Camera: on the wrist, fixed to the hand. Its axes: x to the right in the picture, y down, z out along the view.
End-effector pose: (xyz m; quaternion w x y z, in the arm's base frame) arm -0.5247 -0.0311 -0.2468 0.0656 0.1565 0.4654 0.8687
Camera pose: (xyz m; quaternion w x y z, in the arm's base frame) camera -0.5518 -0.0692 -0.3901 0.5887 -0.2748 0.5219 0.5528
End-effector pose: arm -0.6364 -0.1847 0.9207 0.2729 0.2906 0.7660 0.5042
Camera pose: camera -0.7238 -0.2965 0.8697 0.4509 -0.3353 0.8162 0.1346
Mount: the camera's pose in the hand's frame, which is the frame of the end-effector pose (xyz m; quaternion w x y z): -0.0146 -0.0984 -0.1133 0.7187 0.0859 0.0855 -0.6847
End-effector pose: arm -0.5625 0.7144 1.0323 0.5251 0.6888 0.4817 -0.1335
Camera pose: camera -0.6854 0.8018 1.0306 0.1856 0.2217 0.8512 -0.4380
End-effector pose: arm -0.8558 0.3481 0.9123 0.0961 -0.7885 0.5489 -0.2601
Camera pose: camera -0.8378 0.4139 1.0467 0.0882 0.9121 0.1595 0.3673
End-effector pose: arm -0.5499 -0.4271 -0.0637 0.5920 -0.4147 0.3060 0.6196
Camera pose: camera -0.4362 -0.5217 -0.0930 0.8592 -0.5097 0.0398 -0.0218
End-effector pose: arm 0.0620 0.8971 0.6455 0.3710 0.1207 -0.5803 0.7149
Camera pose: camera 0.1674 1.0006 0.6758 0.7953 0.4548 -0.2413 0.3199
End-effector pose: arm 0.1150 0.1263 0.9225 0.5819 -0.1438 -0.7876 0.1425
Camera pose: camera 0.2216 0.0367 0.9802 0.5955 0.4737 -0.6025 -0.2407
